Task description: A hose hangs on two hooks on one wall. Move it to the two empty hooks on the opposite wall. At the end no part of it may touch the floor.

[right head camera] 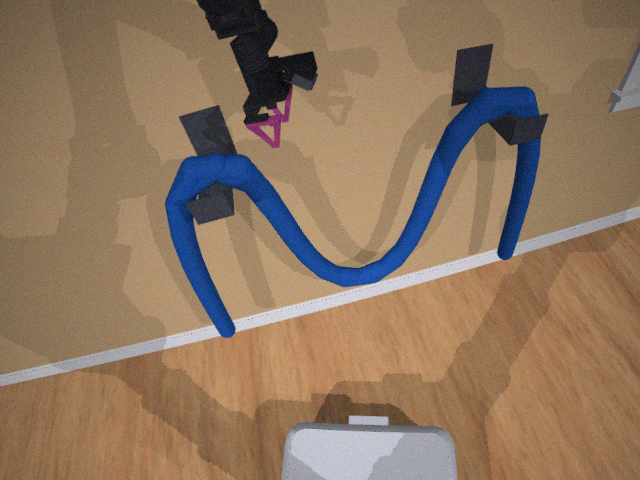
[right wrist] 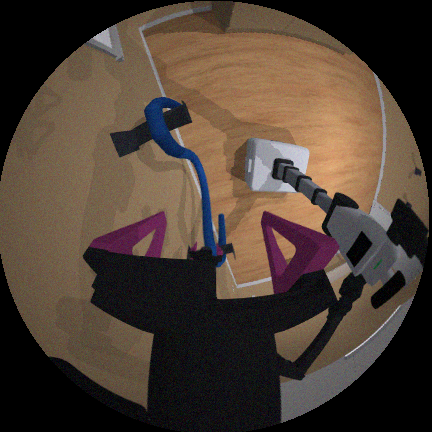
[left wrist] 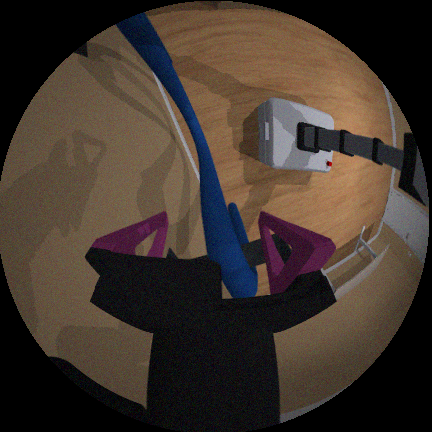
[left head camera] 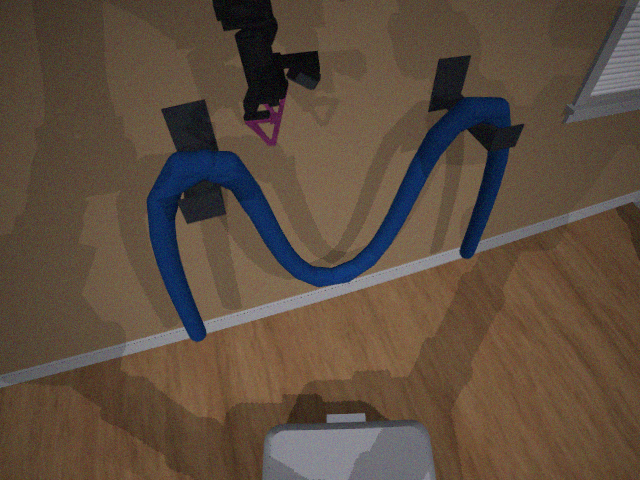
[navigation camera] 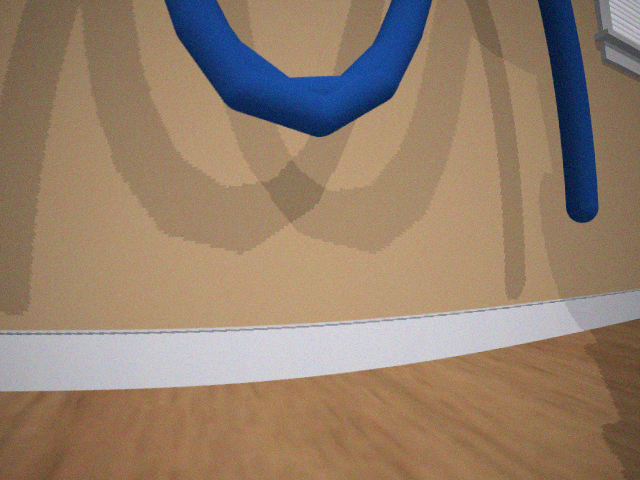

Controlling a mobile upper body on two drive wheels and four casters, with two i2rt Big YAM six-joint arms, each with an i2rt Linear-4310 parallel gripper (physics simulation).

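Frame: origin at the left arm's base, x ahead, y down, z left, level; millimetres.
Where they show: left gripper, between the fingertips: [right head camera: 280, 134] [right wrist: 206, 242] [left wrist: 212, 216] [left head camera: 275, 132]; right gripper, between the fingertips: [right wrist: 213, 216]; left arm's base, origin of its link: [right wrist: 349, 291].
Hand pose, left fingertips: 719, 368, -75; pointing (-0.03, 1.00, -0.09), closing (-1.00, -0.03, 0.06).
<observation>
Each offset is from my left fingertips to the top centre of the thing, as dx, dy, dz. "pt": to the spot under its first point.
The blue hose [left head camera: 403, 201] [right head camera: 429, 196] [right wrist: 205, 190] [navigation camera: 310, 103] hangs over the left hook {pt +103, +36, +217} [left head camera: 188, 124] [right head camera: 204, 126] and the right hook {pt +305, +57, -459} [left head camera: 450, 82] [right head camera: 473, 74], sagging between them, with both ends hanging down. My left gripper [left head camera: 276, 128] [right head camera: 281, 132] is open, between the two hooks and nearer the left one. In the left wrist view the hose {pt -2, +73, +81} [left wrist: 215, 235] runs between the spread fingers of my left gripper [left wrist: 212, 216]; its distance is unclear. My right gripper [right wrist: 213, 216] is open and empty, with the hose farther off beyond it. The empty hooks cannot be made out clearly.
My grey base [left head camera: 346, 454] [right head camera: 369, 454] [left wrist: 295, 150] stands on the wood floor near the wall. A white baseboard [left head camera: 258, 312] [navigation camera: 258, 353] runs along the wall. A window {pt +514, +122, -1166} [left head camera: 617, 77] is at the upper right. A pale wire frame [left wrist: 369, 249] stands at the right in the left wrist view.
</observation>
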